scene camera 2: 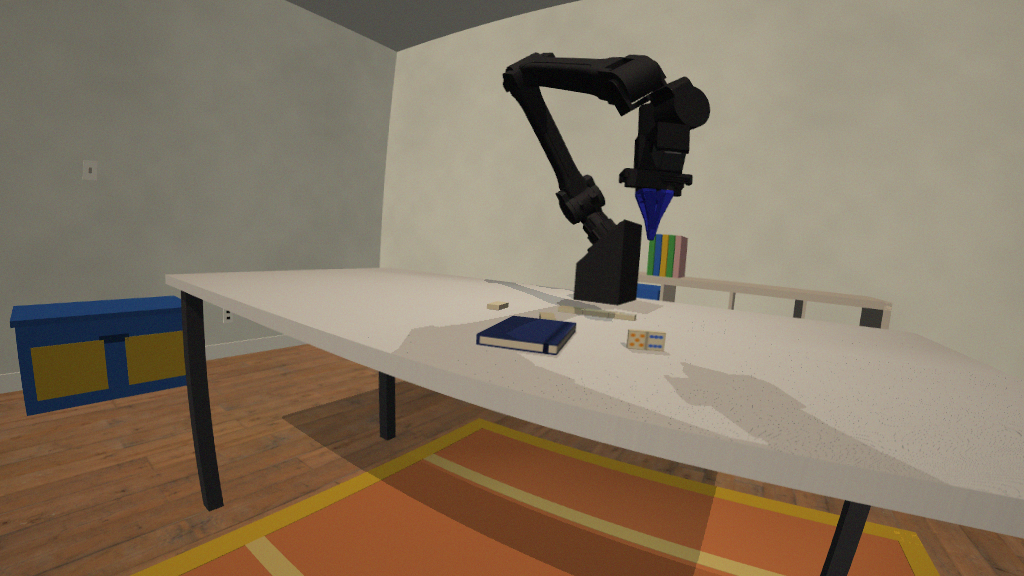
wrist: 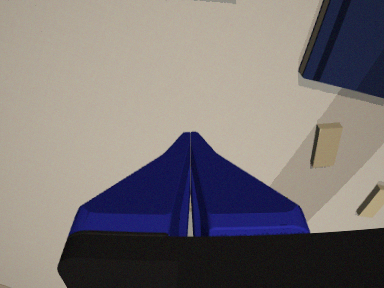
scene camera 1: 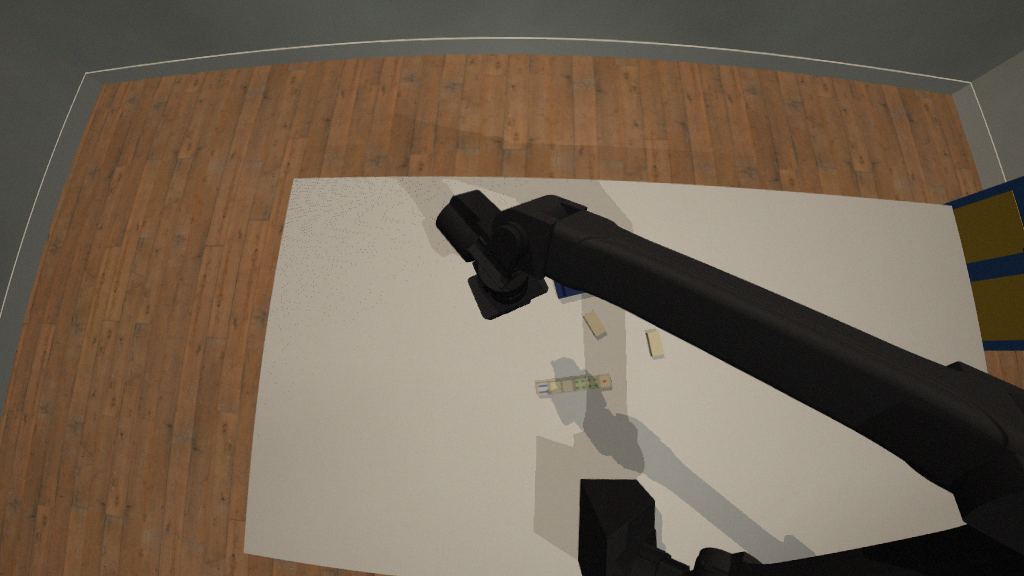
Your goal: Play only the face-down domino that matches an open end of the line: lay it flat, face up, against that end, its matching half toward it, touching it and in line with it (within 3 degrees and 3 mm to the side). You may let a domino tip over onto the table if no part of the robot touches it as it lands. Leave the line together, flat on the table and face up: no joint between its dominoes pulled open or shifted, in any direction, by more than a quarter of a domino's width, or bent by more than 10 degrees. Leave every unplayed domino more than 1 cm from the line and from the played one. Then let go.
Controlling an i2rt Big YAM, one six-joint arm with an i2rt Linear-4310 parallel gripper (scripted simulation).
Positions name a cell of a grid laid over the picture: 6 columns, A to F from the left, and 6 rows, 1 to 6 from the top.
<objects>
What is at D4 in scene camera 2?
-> A domino.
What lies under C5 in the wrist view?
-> My gripper.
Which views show my gripper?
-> Scene camera 2, the wrist view and scene camera 1: all of them.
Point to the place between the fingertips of my gripper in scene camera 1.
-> C4
</objects>
